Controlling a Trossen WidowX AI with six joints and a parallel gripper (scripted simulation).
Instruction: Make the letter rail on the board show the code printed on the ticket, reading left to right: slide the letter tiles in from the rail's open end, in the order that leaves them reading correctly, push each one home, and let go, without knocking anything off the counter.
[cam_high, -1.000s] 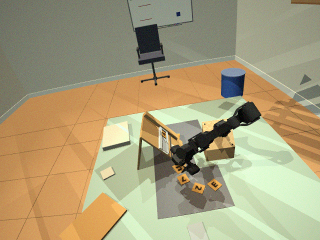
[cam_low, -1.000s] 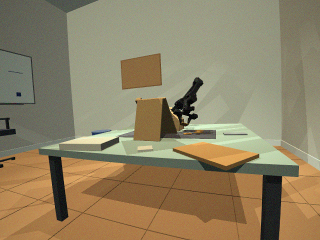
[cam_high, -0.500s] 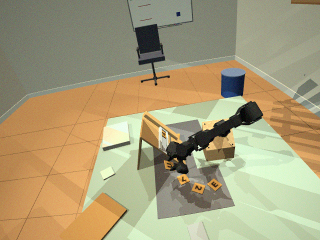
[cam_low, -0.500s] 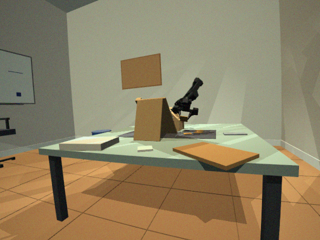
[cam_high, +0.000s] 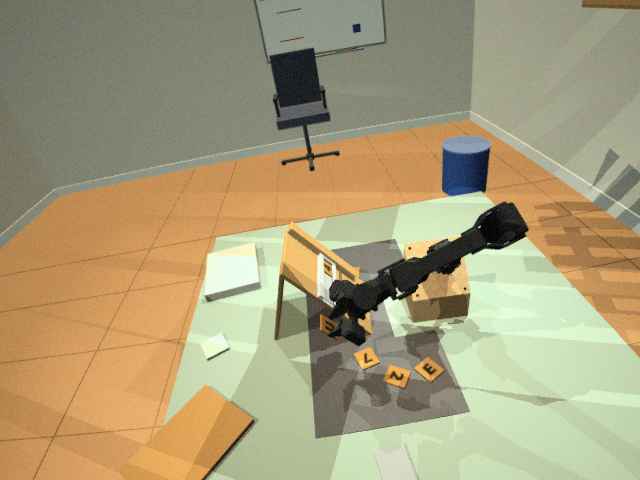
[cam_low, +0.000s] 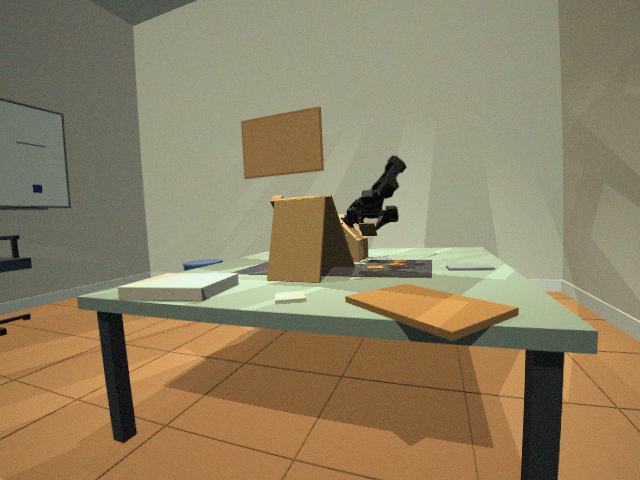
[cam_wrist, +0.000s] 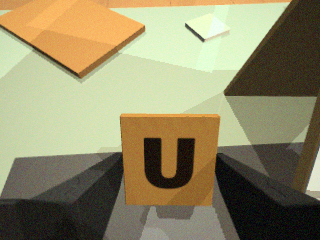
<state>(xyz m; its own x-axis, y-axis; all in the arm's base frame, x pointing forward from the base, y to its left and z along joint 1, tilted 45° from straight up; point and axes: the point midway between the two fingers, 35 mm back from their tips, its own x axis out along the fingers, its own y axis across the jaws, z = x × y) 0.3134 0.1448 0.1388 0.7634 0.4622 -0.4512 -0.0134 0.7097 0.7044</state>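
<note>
The white ticket is 60 mm behind my gripper tip, 180 mm to the right of it and 80 mm below it. The rest, counted from my gripper tip: orange panel 390 mm ahead, 230 mm to the left, 150 mm below; then grey mat 140 mm behind, 180 mm to the right, 150 mm below; then grey slab 130 mm behind, 330 mm to the left, 150 mm below.
</note>
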